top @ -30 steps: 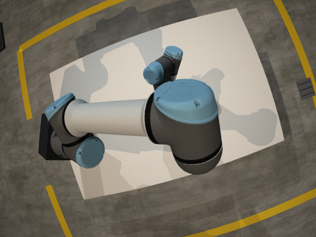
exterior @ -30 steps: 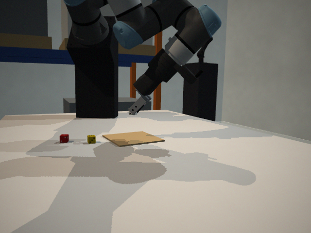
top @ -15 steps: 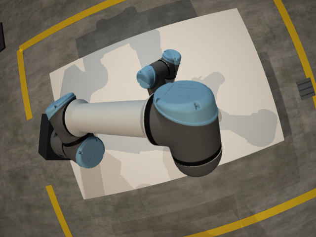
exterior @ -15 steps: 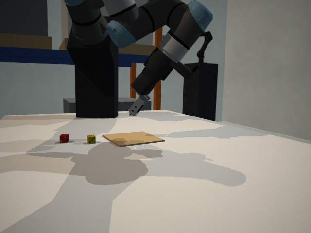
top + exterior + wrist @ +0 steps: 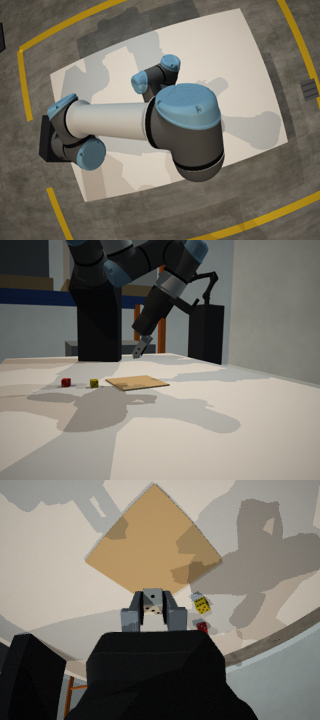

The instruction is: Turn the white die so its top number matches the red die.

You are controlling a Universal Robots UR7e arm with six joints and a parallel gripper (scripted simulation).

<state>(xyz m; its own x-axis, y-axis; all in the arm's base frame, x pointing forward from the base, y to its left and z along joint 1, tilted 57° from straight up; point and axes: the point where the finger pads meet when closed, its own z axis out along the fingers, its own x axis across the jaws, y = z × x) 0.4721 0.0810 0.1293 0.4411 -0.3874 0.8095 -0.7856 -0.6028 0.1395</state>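
My gripper is now 1 cm to the left of the white die, 1 cm past it and 1 cm above it. The rest, counted from my hand: yellow die 13 cm to the right, 9 cm below, 1 cm behind; red die 20 cm to the right, 9 cm below, 5 cm behind; tan mat 9 cm below, 1 cm to the right.
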